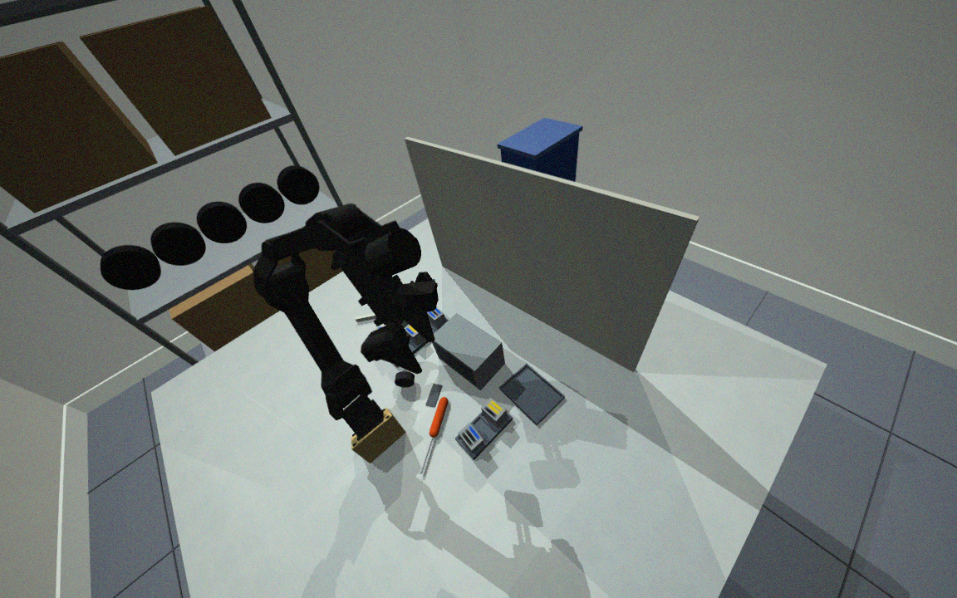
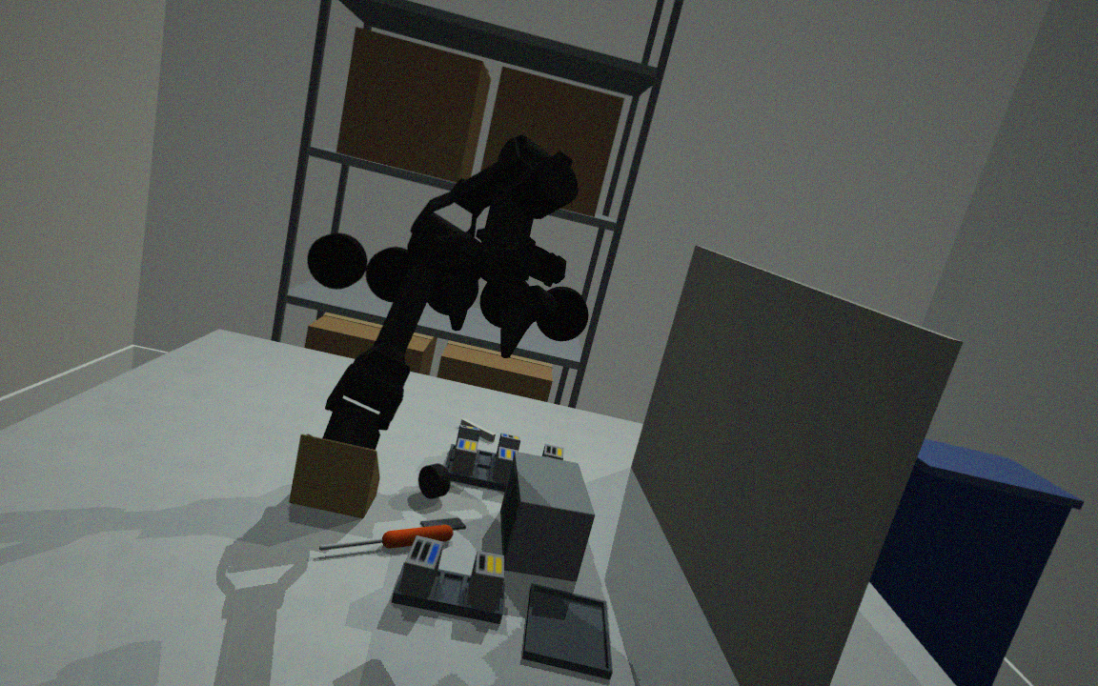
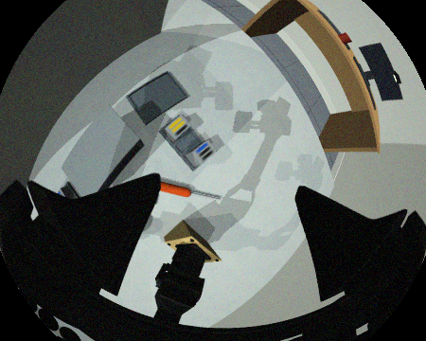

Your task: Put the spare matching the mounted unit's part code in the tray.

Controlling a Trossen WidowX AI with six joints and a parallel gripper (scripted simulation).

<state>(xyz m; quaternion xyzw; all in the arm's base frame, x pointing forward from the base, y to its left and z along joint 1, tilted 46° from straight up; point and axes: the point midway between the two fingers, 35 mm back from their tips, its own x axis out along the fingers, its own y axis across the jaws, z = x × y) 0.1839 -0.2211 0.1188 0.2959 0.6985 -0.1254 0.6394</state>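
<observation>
The grey spare lies 340 mm to the left of my gripper tip, 250 mm below it and 120 mm ahead of it. From my gripper tip the other things lie so: tall panel: 350 mm ahead, 160 mm to the left, 70 mm below; tray: 290 mm below, 180 mm ahead, 60 mm to the right; grey mounted unit: 240 mm below, 120 mm to the left, 120 mm ahead.
</observation>
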